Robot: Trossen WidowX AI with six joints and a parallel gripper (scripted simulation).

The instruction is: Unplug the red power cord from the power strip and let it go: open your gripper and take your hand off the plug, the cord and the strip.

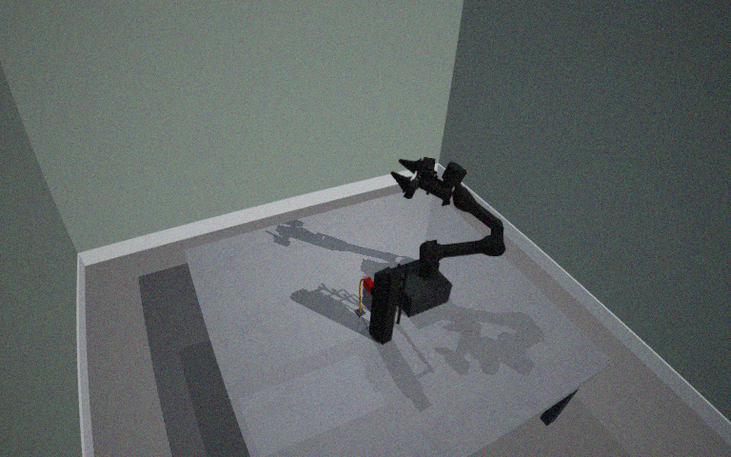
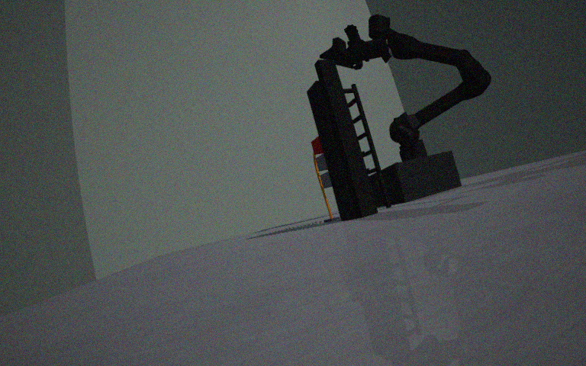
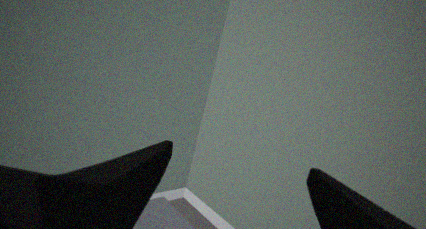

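Now: gripper tip 120 mm short of the red plug, 230 mm to the right of it and 320 mm above it. From my gripper tip the other things lie so: grey block (150 mm ahead, 170 mm to the left, 520 mm below).
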